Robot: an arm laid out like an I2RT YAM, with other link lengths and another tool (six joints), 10 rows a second.
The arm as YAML. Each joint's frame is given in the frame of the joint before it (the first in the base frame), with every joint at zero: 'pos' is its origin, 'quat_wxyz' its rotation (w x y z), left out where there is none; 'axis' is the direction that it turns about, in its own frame. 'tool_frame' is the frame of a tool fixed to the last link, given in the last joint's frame.
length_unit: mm
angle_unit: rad
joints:
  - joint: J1
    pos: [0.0, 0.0, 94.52]
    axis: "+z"
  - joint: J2
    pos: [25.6, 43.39, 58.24]
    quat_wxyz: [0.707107, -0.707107, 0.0, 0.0]
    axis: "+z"
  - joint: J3
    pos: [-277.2, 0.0, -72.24]
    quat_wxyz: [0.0, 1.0, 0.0, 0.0]
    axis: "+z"
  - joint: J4
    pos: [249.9, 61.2, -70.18]
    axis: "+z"
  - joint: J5
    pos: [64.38, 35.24, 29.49]
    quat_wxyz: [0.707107, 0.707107, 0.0, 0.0]
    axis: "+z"
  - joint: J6
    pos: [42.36, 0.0, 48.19]
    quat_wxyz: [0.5, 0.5, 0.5, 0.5]
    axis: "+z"
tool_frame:
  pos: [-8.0, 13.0, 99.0]
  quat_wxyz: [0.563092, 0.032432, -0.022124, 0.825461]
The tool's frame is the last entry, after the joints.
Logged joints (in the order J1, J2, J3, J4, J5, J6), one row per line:
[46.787 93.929 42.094 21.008 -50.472 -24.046]
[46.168 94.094 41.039 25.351 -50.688 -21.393]
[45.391 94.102 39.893 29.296 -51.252 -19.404]
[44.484 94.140 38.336 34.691 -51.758 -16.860]
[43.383 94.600 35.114 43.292 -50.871 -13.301]
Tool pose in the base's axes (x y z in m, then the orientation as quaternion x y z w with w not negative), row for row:
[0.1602 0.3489 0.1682 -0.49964 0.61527 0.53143 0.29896]
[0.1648 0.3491 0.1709 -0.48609 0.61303 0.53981 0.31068]
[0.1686 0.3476 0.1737 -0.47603 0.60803 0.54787 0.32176]
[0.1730 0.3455 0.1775 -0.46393 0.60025 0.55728 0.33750]
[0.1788 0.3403 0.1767 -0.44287 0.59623 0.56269 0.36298]
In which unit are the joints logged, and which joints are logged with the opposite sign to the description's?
The joints are logged in degrees. Opposite sign: none.
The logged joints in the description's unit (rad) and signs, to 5 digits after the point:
[0.81659 1.63937 0.73468 0.36666 -0.88090 -0.41968]
[0.80578 1.64225 0.71627 0.44246 -0.88467 -0.37338]
[0.79222 1.64239 0.69626 0.51131 -0.89452 -0.33866]
[0.77639 1.64305 0.66909 0.60547 -0.90335 -0.29426]
[0.75718 1.65108 0.61285 0.75559 -0.88787 -0.23215]

